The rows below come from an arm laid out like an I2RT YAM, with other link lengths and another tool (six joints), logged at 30 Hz.
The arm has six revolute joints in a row. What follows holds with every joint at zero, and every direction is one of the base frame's. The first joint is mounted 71.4 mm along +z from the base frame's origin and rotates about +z. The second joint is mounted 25.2 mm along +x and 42.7 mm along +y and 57.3 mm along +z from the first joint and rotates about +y. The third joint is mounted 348.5 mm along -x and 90.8 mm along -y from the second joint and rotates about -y. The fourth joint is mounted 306.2 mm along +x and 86 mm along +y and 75 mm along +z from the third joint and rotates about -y. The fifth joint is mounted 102.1 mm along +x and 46.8 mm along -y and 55.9 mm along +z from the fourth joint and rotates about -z. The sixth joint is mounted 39.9 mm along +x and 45.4 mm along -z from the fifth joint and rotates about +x. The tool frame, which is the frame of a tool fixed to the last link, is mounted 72 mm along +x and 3 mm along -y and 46 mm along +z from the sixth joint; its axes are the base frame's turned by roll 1.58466, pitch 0.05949 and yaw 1.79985 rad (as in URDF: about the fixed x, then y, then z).
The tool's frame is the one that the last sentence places.
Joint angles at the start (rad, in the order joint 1, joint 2, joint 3, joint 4, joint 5, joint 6):
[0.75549, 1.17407, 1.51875, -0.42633, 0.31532, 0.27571]
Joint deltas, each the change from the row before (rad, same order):
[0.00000, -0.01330, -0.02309, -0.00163, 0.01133, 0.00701]
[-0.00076, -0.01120, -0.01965, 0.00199, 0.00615, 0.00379]
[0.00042, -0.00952, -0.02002, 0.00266, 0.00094, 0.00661]
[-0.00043, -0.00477, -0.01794, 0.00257, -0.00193, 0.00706]
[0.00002, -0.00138, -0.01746, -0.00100, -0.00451, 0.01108]
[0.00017, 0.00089, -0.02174, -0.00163, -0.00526, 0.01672]
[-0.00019, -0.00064, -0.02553, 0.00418, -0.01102, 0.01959]
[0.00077, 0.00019, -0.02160, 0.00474, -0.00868, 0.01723]
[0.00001, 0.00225, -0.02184, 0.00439, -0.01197, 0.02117]
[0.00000, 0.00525, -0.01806, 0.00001, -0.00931, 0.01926]
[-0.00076, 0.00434, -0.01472, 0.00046, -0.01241, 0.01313]
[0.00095, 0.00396, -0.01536, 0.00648, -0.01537, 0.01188]
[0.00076, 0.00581, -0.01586, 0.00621, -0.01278, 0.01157]
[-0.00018, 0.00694, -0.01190, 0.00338, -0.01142, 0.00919]
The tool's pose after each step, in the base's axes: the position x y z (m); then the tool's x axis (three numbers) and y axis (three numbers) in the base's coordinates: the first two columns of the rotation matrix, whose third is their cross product. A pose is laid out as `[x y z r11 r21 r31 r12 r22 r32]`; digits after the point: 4 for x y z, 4 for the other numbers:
[0.3015 0.2020 0.6545 -0.5870 0.7832 0.2048 0.1576 -0.1375 0.9779]
[0.3005 0.1996 0.6493 -0.5801 0.7878 0.2071 0.1624 -0.1373 0.9771]
[0.2999 0.1987 0.6435 -0.5775 0.7883 0.2124 0.1703 -0.1381 0.9757]
[0.3007 0.1992 0.6369 -0.5757 0.7880 0.2180 0.1809 -0.1373 0.9739]
[0.3027 0.2010 0.6286 -0.5744 0.7865 0.2270 0.1982 -0.1354 0.9708]
[0.3059 0.2039 0.6172 -0.5709 0.7850 0.2406 0.2229 -0.1338 0.9656]
[0.3087 0.2069 0.6054 -0.5707 0.7795 0.2582 0.2474 -0.1366 0.9592]
[0.3110 0.2098 0.5954 -0.5700 0.7747 0.2738 0.2682 -0.1396 0.9532]
[0.3140 0.2131 0.5843 -0.5687 0.7684 0.2935 0.2931 -0.1441 0.9452]
[0.3175 0.2166 0.5730 -0.5644 0.7649 0.3105 0.3190 -0.1448 0.9366]
[0.3201 0.2197 0.5638 -0.5638 0.7600 0.3232 0.3402 -0.1429 0.9294]
[0.3221 0.2236 0.5556 -0.5677 0.7514 0.3364 0.3582 -0.1424 0.9227]
[0.3246 0.2276 0.5464 -0.5686 0.7451 0.3485 0.3771 -0.1404 0.9155]
[0.3273 0.2311 0.5381 -0.5684 0.7407 0.3582 0.3945 -0.1368 0.9087]

